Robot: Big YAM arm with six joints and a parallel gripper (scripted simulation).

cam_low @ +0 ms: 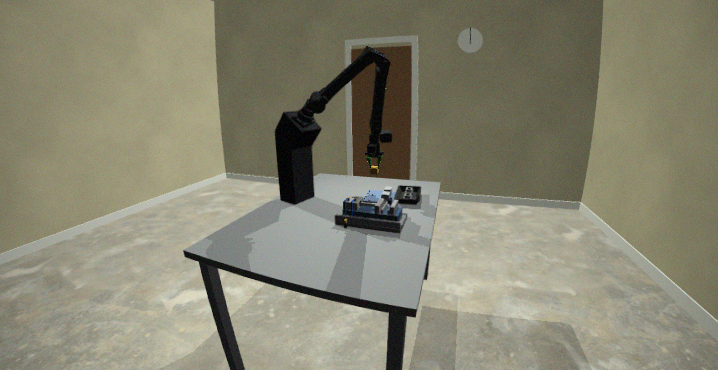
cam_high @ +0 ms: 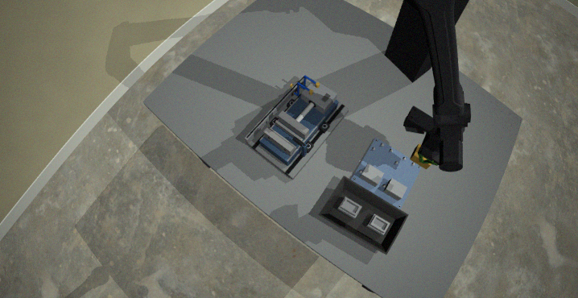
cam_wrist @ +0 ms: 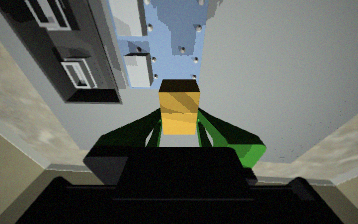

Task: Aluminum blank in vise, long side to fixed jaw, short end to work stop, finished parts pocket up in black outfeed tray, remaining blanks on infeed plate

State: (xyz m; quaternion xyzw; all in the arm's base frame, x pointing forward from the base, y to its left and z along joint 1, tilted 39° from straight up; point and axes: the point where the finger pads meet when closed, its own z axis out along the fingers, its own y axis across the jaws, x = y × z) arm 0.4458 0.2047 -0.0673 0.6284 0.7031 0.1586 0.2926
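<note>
Now: hand 160 mm above the blue infeed plate, 50 mm to the left of it and 40 mm short of it. Round my hand: moving jaw (380 mm to the right, 110 mm ahead, 90 mm below); white rod (380 mm to the right, 90 mm below, 50 mm ahead); yellow brass blank (20 mm below).
</note>
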